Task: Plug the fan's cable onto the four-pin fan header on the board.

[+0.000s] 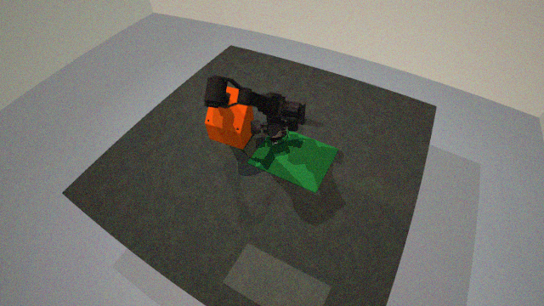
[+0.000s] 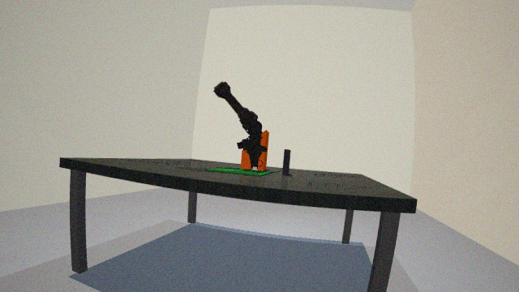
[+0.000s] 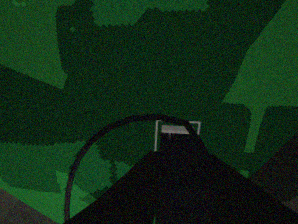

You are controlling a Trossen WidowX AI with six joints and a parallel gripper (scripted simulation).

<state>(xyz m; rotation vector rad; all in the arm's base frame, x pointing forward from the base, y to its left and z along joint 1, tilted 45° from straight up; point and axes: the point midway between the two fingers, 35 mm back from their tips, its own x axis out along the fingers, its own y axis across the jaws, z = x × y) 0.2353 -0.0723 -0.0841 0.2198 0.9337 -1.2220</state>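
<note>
Now: gripper tip 1 cm to the right of the dark fan plug and 1 cm below it. From my gripper tip the other things lie so: dark square fan 1 cm ahead, 16 cm to the left, 3 cm above; green board 10 cm ahead, 3 cm to the right, 4 cm below.
</note>
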